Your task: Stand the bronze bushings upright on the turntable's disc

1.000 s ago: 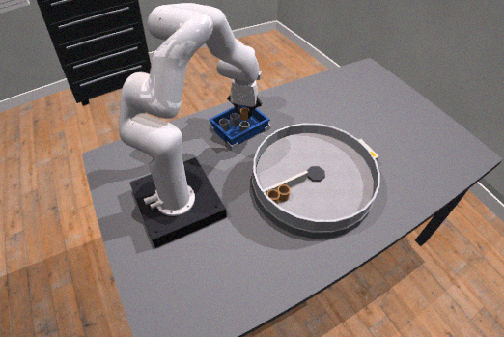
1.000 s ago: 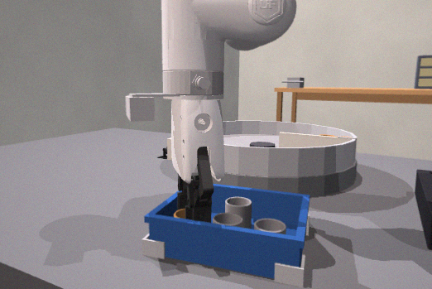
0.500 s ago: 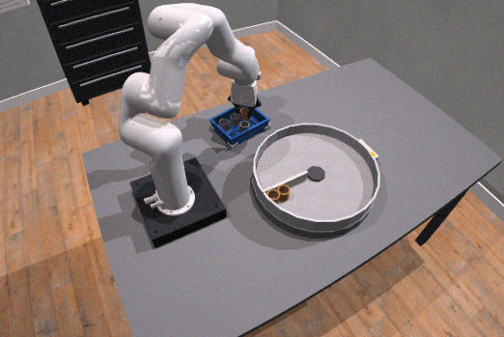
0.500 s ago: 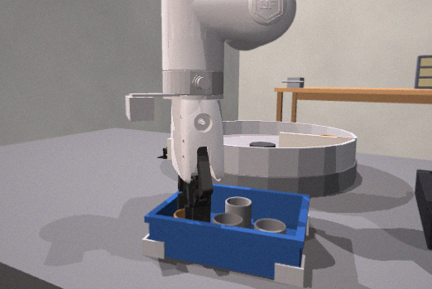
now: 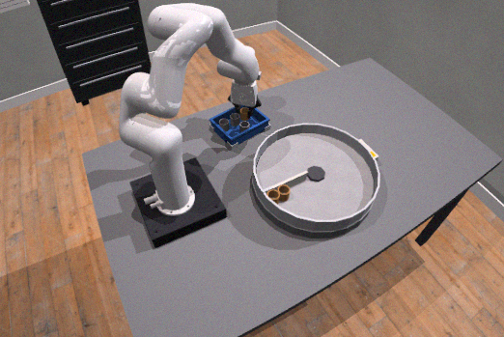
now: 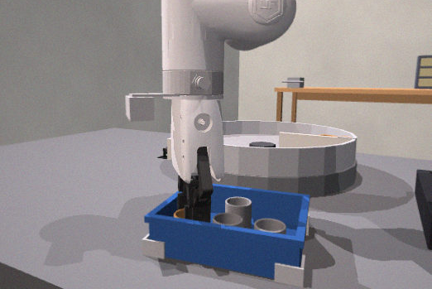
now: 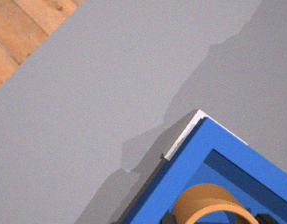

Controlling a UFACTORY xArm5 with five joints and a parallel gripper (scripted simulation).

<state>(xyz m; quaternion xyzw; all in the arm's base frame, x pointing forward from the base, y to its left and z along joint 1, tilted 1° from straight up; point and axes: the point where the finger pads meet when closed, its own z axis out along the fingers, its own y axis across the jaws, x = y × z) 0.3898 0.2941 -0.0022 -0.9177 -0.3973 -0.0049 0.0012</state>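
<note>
My hand is 40 mm to the left of the blue crate, 40 mm past it and 20 mm above it. Round my hand: turntable disc: 410 mm to the right, 70 mm ahead, 10 mm above.
</note>
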